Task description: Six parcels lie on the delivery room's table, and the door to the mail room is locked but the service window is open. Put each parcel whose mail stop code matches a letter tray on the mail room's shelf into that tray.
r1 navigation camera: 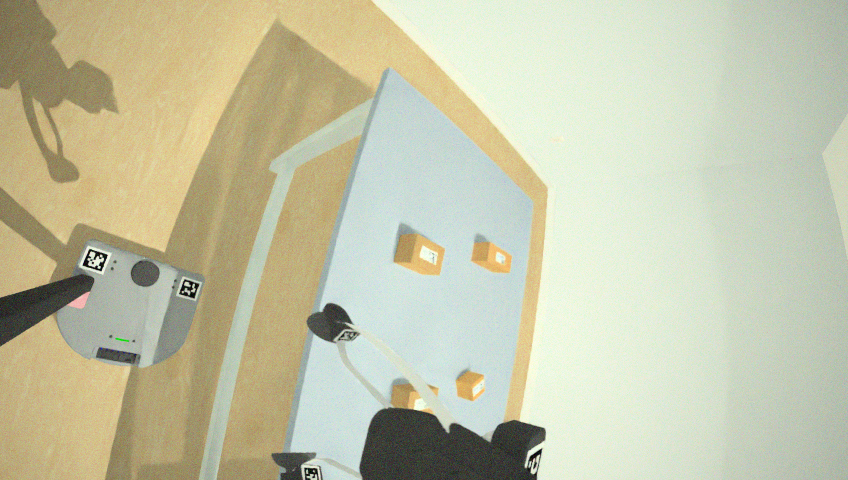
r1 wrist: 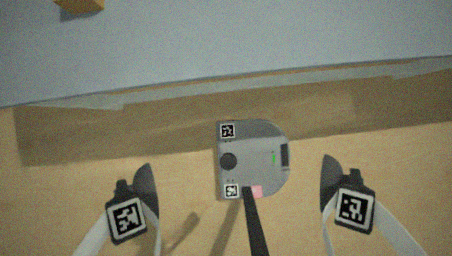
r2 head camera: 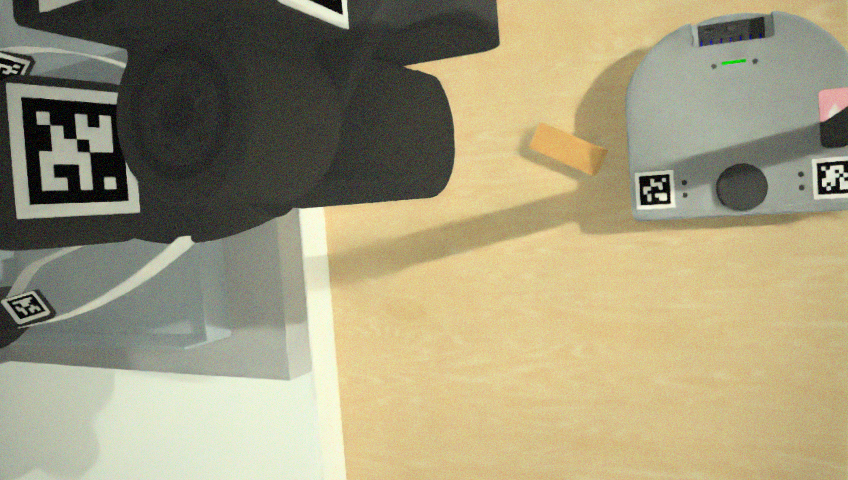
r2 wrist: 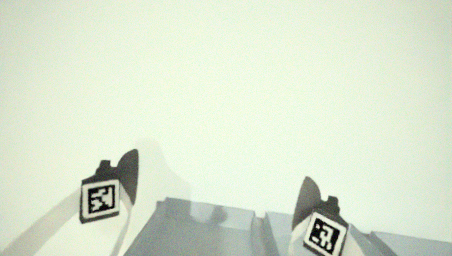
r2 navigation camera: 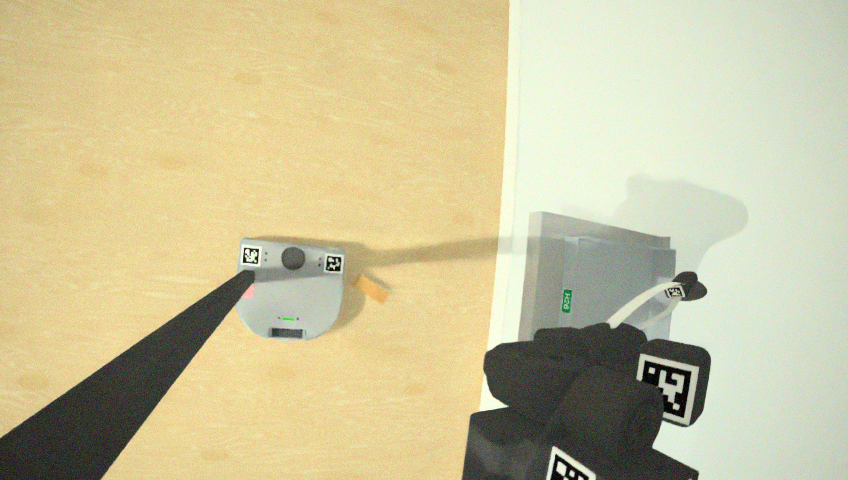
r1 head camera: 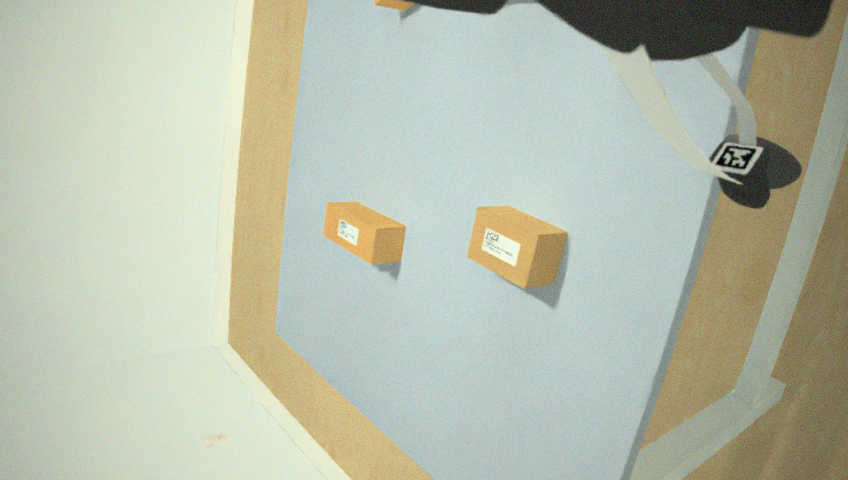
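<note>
The blue table (r1 head camera: 446, 356) (r1 navigation camera: 410, 178) (r1 wrist: 250, 35) bears orange-brown parcels: a larger one (r1 head camera: 516, 246) (r1 navigation camera: 419, 254), its label seeming to read H22, a smaller one (r1 head camera: 364, 233) (r1 navigation camera: 491, 256), and two more (r1 navigation camera: 471, 385) (r1 navigation camera: 414, 397) in the r1 navigation view. My r1 gripper (r1 navigation camera: 310, 393) (r1 wrist: 239, 177) is open and empty at the table's edge. An orange parcel (r2 head camera: 565, 147) (r2 navigation camera: 371, 288) lies on the floor beside r2's base. My r2 gripper (r2 wrist: 218, 189) is open and empty above the grey letter trays (r2 wrist: 215, 240). One tray (r2 navigation camera: 618, 273) has a green label, apparently H26.
The r1 base (r1 navigation camera: 133, 309) (r1 wrist: 255, 160) stands beside the table's long side. The r2 base (r2 head camera: 731, 118) (r2 navigation camera: 291, 291) stands on the wooden floor, apart from the grey shelf (r2 head camera: 297, 333) (r2 navigation camera: 532, 267) against the white wall. White walls also run behind the table.
</note>
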